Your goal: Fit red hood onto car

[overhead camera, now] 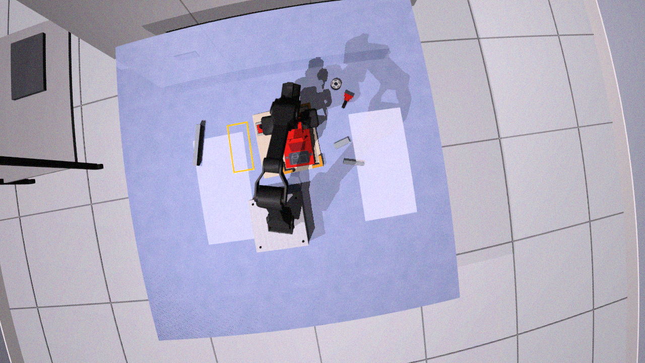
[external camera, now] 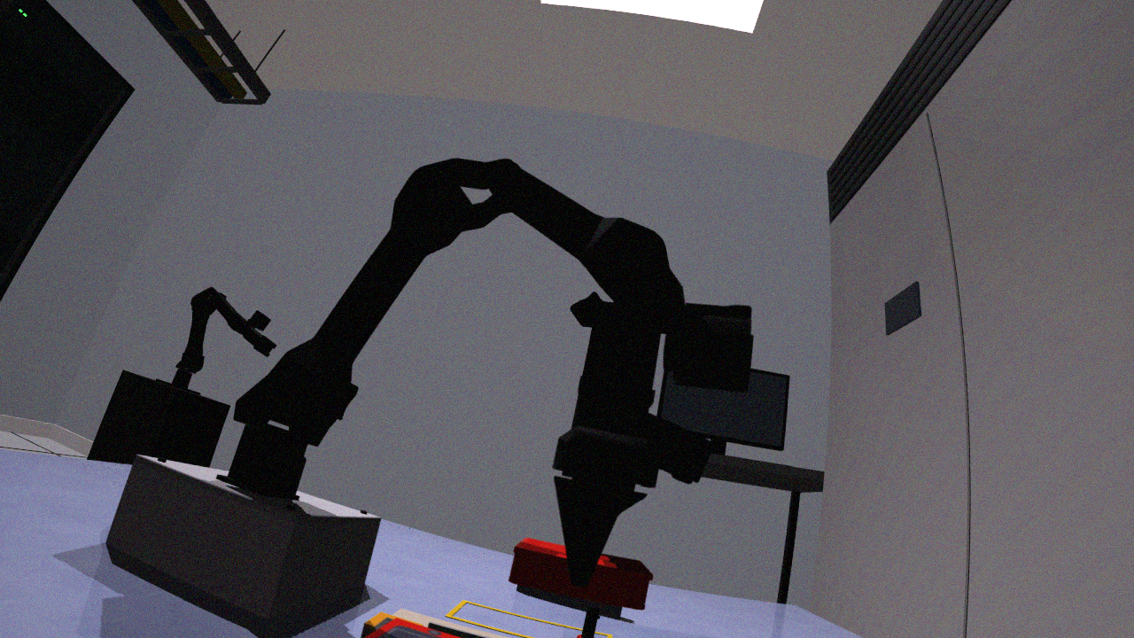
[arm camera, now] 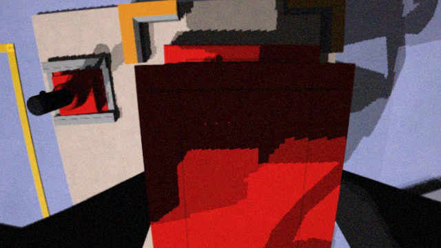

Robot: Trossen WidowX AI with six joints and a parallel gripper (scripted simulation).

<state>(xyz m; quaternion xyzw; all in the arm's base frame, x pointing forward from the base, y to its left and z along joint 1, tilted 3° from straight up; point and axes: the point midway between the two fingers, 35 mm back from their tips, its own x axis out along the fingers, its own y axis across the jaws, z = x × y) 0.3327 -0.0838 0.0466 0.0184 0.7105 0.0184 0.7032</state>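
The engine block is 8 cm below my gripper tip. From my gripper tip the other things lie so: wheel: 19 cm to the right, 15 cm ahead, 10 cm below; then red hood: 1 cm above.
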